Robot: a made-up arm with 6 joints. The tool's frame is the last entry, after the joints.
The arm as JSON. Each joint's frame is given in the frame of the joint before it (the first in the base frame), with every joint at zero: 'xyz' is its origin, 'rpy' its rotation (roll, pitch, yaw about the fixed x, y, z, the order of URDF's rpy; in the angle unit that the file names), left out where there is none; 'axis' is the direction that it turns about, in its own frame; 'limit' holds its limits. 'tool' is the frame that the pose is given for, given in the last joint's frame.
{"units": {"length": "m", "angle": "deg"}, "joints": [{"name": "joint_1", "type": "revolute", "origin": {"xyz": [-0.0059, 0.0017, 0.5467], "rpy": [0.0, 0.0, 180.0]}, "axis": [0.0, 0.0, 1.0], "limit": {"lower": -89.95, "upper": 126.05}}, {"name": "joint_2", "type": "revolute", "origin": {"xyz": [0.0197, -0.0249, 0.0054], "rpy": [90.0, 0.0, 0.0]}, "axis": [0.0, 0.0, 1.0], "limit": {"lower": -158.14, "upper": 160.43}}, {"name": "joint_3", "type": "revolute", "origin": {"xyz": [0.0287, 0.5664, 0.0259], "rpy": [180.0, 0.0, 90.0]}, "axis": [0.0, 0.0, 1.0], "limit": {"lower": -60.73, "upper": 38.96}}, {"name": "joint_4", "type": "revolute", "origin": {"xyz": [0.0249, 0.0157, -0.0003], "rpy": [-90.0, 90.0, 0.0]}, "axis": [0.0, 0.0, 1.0], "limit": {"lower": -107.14, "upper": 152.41}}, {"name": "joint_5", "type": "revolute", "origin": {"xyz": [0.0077, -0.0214, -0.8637], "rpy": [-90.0, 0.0, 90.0]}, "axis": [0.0, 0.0, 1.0], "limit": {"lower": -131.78, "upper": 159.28}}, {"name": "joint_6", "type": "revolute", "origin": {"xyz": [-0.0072, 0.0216, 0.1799], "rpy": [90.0, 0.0, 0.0]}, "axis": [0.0, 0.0, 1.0], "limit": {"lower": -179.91, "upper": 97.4}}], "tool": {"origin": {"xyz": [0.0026, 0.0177, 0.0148], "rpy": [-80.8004, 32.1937, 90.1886]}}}
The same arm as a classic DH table. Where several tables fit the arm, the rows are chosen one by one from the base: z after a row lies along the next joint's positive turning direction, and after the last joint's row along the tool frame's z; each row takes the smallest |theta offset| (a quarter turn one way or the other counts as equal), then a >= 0, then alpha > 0; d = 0 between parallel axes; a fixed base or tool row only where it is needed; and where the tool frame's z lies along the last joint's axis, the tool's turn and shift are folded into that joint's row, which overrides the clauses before.
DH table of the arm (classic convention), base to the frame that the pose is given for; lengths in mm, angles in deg. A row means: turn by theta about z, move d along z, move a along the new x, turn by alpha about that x. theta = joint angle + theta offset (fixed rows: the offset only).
base (fixed): theta_offset -16.07, d 0.0, a -6.1, alpha 0.00
joint_1: theta_offset 16.07, d 552.1, a -19.7, alpha -90.00
joint_2: theta_offset 87.10, d 0.0, a -567.1, alpha 180.00
joint_3: theta_offset -2.90, d -51.1, a -24.9, alpha 90.00
joint_4: theta_offset 0.00, d -848.0, a -21.4, alpha -90.00
joint_5: theta_offset 0.00, d 172.2, a -7.2, alpha 90.00
joint_6: theta_offset 85.26, d -6.6, a 17.9, alpha -82.22
tool (fixed): theta_offset 32.53, d -1.1, a 0.0, alpha 0.00
Joint limits (deg, base to tool): -89.95..126.05 -158.14..160.43 -60.73..38.96 -107.14..152.41 -131.78..159.28 -179.91..97.40

